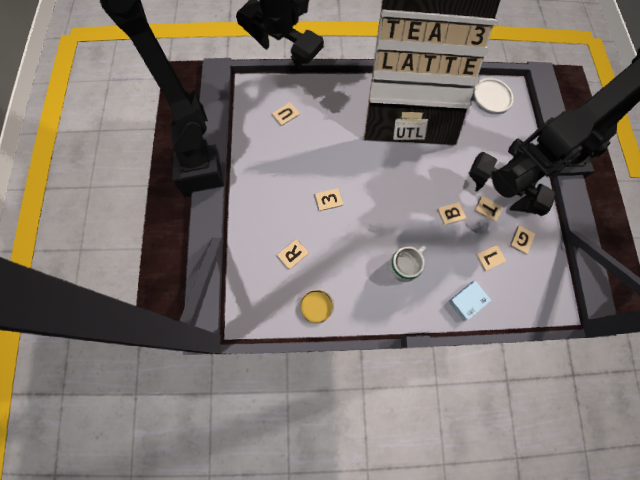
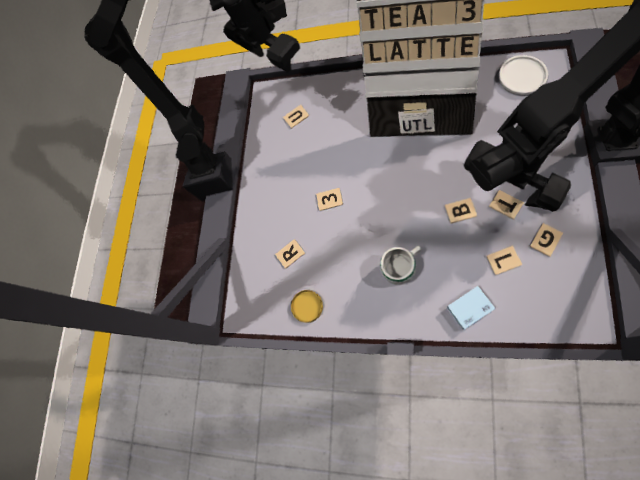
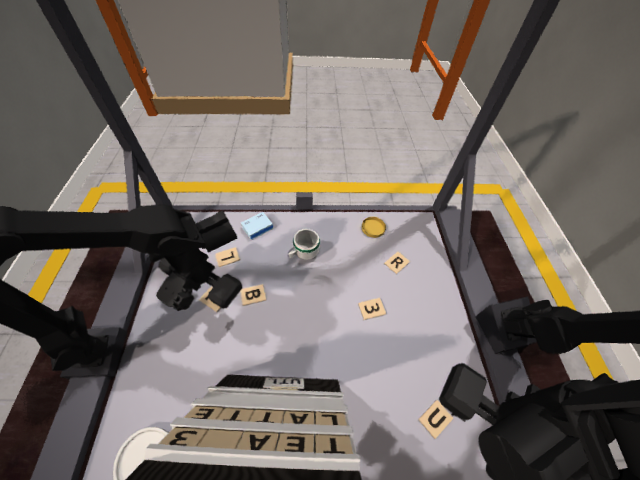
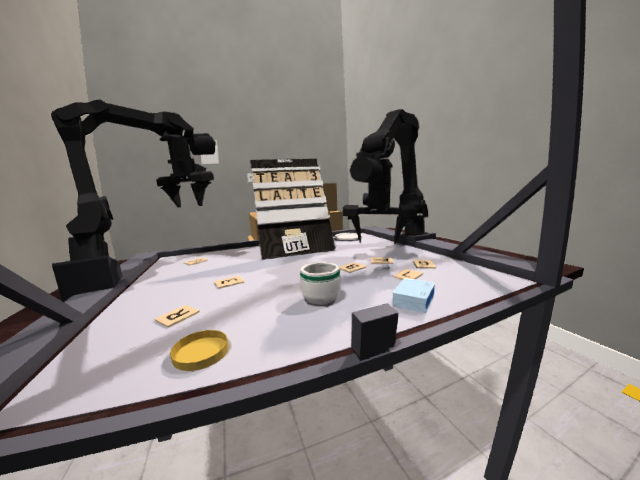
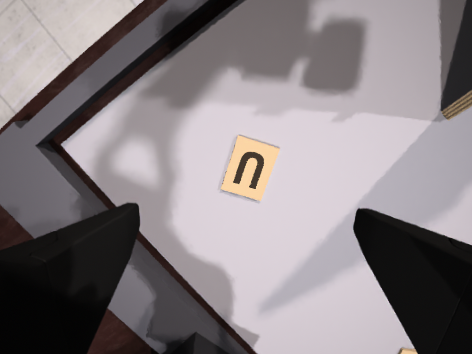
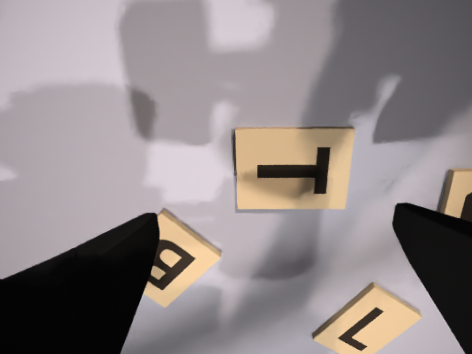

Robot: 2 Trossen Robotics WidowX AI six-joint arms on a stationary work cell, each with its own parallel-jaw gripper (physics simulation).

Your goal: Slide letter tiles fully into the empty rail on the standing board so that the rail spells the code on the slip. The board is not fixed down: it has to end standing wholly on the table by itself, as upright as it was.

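Places are measured from the left arm's base along level axes (x ahead, y left, z up), in millimetres.
Where they show: left gripper, fingertip midpoint: [image 1: 283, 57] [image 2: 275, 63] [image 3: 481, 431] [image 4: 189, 206] [image 5: 249, 216]; right gripper, fingertip midpoint: [image 1: 493, 199] [image 2: 505, 193] [image 3: 212, 292] [image 4: 377, 243] [image 6: 275, 219]; left arm's base, origin of the base link: [image 1: 194, 161] [image 2: 204, 168] [image 3: 516, 323]; right arm's base, origin of the base link: [image 2: 618, 137] [image 3: 90, 351] [image 4: 415, 234].
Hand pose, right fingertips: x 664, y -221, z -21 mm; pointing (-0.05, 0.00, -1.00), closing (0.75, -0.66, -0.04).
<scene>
Things, the pixels of their top centre, and the offset from my right fingertips. "spot": a spot on its surface instead.
- lowest rail, surface spot: [image 2: 422, 82] [image 1: 424, 94] spot: dx -114, dy +263, dz +72 mm
- U tile, middle of its top: [image 5: 249, 169] [image 3: 436, 418] [image 1: 285, 113] [image 2: 295, 116] [image 4: 196, 260] dx -430, dy +353, dz -47 mm
- T tile, middle of its top: [image 6: 292, 171] [image 2: 506, 204] [image 1: 489, 208] [image 3: 213, 298] [image 4: 381, 259] dx +9, dy -7, dz -47 mm
- L tile, middle of its top: [image 6: 366, 328] [image 2: 504, 260] [image 4: 408, 274] [image 1: 491, 257] [image 3: 227, 256] dx -28, dy -127, dz -47 mm
- Tiles B, middle of its top: [image 6: 163, 264] [image 2: 460, 210] [image 1: 452, 213] [image 4: 352, 266] [image 3: 253, 294] dx -88, dy +0, dz -47 mm
- G, middle of its top: [image 2: 546, 239] [image 1: 523, 239] [image 4: 424, 263] dx +66, dy -101, dz -47 mm
- R, middle of its top: [image 4: 177, 314] [image 1: 293, 253] [image 2: 289, 253] [image 3: 397, 262] dx -485, dy -21, dz -47 mm
- cup, middle of its top: [image 4: 322, 265] [image 2: 401, 259] [image 1: 412, 258] [image 3: 303, 241] dx -236, dy -99, dz +10 mm
- yellow dish, middle of its top: [image 4: 199, 344] [image 1: 316, 306] [image 2: 306, 305] [image 3: 373, 225] dx -459, dy -150, dz -40 mm
- blue box, middle of its top: [image 4: 414, 287] [image 2: 471, 307] [image 1: 471, 300] [image 3: 256, 223] dx -119, dy -213, dz -27 mm
- white plate, middle of its top: [image 3: 144, 461] [image 2: 523, 73] [image 1: 494, 94] [image 4: 348, 235] dx +138, dy +306, dz -38 mm
The dark board [image 1: 379, 121] [image 4: 269, 243] stands upright, leaning slightly back. Its slip [image 1: 410, 129] [image 2: 416, 122] reads UTL. The lowest rail [image 1: 421, 95] [image 2: 422, 82] is empty; the rails above show LATTE and TEA 3. The U tile [image 1: 285, 113] [image 5: 250, 168] lies left of the board. The T tile [image 1: 489, 208] [image 6: 295, 168] and L tile [image 1: 491, 257] [image 6: 370, 320] lie at the right. My left gripper [image 4: 190, 204] [image 5: 249, 216] is open and empty, high above the table near the U tile. My right gripper [image 4: 378, 241] [image 6: 275, 219] is open and empty, low above the T tile.
Tiles B [image 1: 452, 212] and G [image 1: 522, 239] lie near T and L. Tiles 3 [image 1: 329, 198] and R [image 1: 292, 253] lie left of centre. A cup [image 1: 408, 262], yellow dish [image 1: 316, 306], blue box [image 1: 470, 300] and white plate [image 1: 493, 95] are on the table.
</scene>
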